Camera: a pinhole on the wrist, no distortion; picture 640 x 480 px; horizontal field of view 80.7 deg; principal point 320.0 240.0 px. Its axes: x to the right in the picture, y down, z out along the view. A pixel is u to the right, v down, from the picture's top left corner.
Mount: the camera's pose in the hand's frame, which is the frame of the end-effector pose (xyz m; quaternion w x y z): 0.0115 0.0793 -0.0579 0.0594 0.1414 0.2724 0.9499
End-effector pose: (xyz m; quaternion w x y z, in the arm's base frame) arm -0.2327 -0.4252 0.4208 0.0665 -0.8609 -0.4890 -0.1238
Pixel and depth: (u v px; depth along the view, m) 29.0 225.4 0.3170
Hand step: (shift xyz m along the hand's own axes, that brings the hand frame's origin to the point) 0.3407 0.2019 0.1350
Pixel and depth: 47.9 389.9 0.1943
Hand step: 0.2010 0.0846 0.1079
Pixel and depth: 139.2 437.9 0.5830
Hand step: 0.4427 0.0594 0.5128
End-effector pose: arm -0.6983 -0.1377 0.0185 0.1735 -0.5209 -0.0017 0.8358
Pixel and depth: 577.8 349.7 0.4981
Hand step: -0.1687 0.2709 0.5044
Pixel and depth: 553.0 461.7 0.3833
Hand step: -0.1072 0.1257 0.4297
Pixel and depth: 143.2 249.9 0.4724
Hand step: 0.3645 0.2632 0.2798
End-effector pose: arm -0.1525 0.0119 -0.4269 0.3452 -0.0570 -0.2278 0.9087
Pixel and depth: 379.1 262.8 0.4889
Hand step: 0.0845 0.3137 0.3728
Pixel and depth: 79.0 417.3 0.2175
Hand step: 0.2059 0.0753 0.1404
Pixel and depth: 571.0 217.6 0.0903
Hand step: -0.0185 0.1405 0.0267
